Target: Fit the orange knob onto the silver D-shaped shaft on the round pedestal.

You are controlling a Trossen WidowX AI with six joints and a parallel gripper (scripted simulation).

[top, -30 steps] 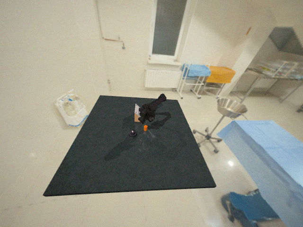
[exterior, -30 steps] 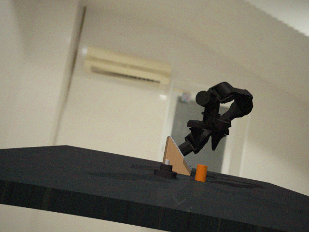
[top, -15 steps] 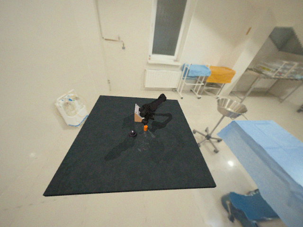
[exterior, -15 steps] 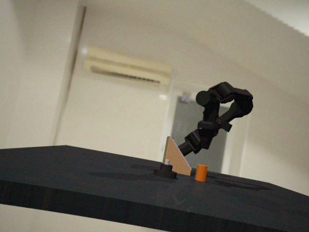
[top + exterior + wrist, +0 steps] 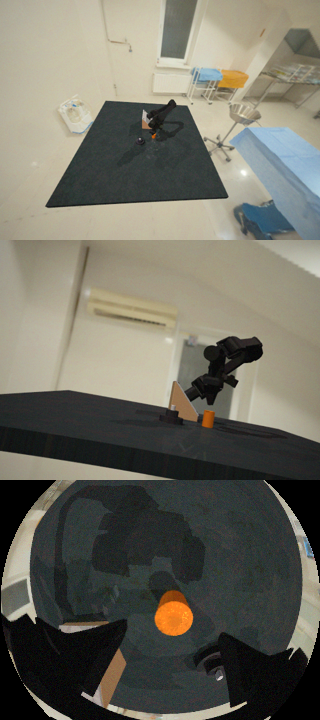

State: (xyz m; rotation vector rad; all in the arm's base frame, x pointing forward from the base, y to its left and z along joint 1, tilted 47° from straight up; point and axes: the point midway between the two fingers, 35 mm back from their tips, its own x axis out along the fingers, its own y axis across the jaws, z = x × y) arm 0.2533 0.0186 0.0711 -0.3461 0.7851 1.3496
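Now: the orange knob 4 cm below my gripper tip. The rest, counted from my gripper tip: round black pedestal (7 cm ahead, 14 cm to the right, 5 cm below).
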